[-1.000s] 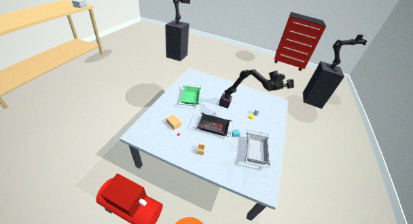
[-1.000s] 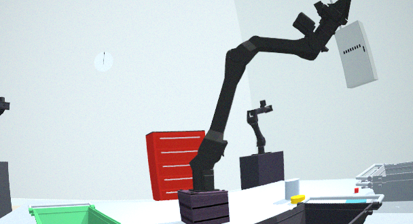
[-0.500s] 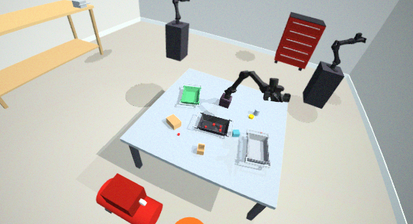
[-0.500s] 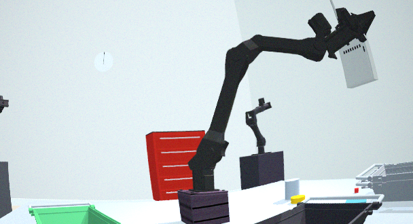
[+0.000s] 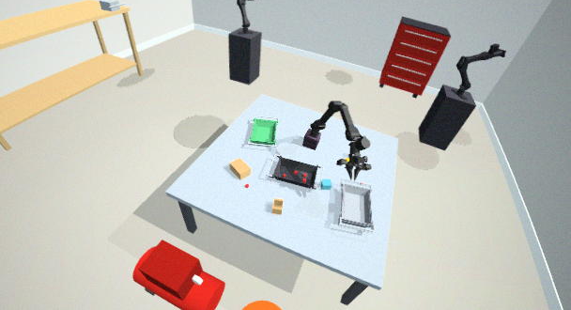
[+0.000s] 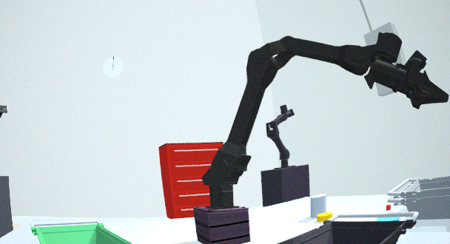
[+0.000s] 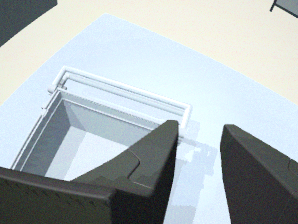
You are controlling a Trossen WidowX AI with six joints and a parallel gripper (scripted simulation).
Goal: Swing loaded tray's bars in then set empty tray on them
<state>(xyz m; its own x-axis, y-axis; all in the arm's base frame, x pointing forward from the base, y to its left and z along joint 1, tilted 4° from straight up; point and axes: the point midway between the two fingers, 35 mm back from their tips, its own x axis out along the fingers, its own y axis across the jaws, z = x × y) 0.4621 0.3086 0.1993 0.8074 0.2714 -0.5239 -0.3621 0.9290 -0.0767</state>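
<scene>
The cyan cube lies 130 mm behind my gripper tip, 130 mm to the right of it and 240 mm below it. The rest, counted from my gripper tip: yellow disc 420 mm behind, 40 mm to the right, 260 mm below; then grey cylinder 490 mm behind, 230 mm below; then red block 100 mm ahead, 580 mm to the right, 260 mm below.
</scene>
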